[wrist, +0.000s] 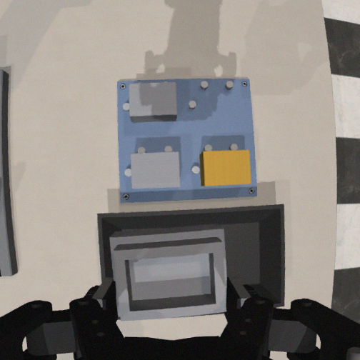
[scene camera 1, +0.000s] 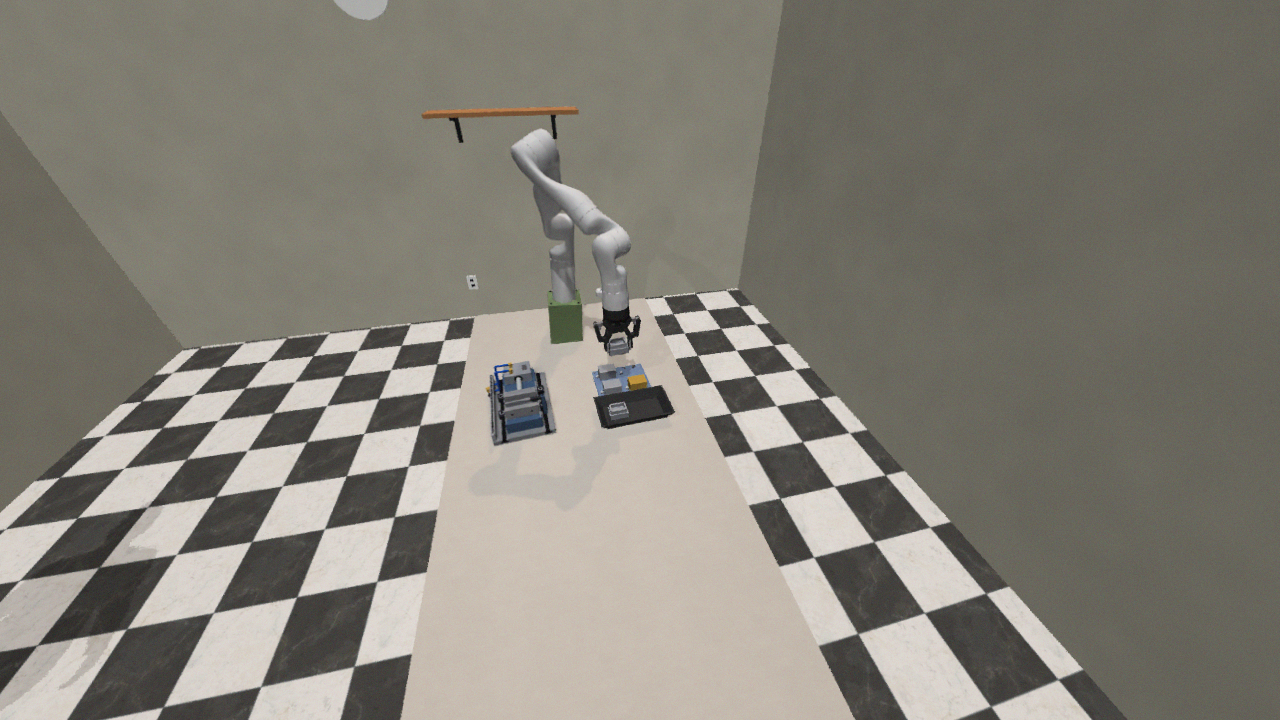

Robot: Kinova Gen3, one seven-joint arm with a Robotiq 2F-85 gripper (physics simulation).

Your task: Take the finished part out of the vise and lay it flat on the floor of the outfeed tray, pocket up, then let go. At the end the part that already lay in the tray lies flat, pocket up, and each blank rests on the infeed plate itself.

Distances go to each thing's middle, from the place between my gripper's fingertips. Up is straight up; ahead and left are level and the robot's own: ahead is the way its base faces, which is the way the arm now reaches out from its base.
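The yellow block (wrist: 222,167) is 70 mm to the left of my hand and 90 mm behind it, and it sits 210 mm below it. As for the blue infeed plate (wrist: 221,117), I find it 130 mm behind my hand, 240 mm below it and 20 mm to the left of it.
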